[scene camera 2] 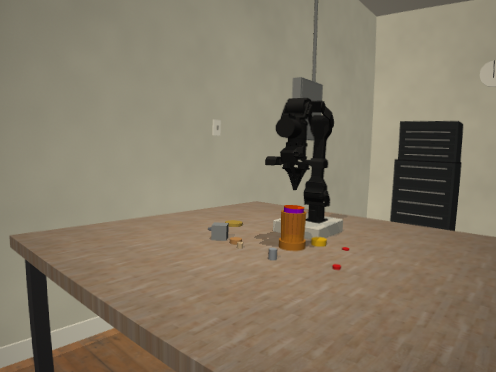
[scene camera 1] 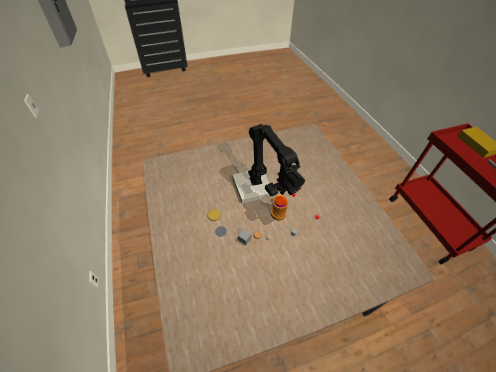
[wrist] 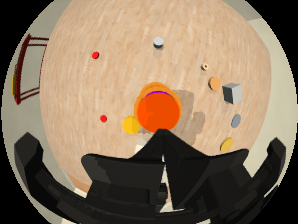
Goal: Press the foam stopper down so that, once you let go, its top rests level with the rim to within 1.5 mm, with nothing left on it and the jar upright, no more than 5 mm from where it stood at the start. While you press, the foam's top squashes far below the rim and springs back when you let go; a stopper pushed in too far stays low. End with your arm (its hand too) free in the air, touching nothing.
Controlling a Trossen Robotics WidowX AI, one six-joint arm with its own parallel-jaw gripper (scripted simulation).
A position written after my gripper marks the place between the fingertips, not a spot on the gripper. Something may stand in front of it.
Note:
In view: my gripper [scene camera 2: 294, 190].
My gripper shows as well in the wrist view [wrist: 161, 132].

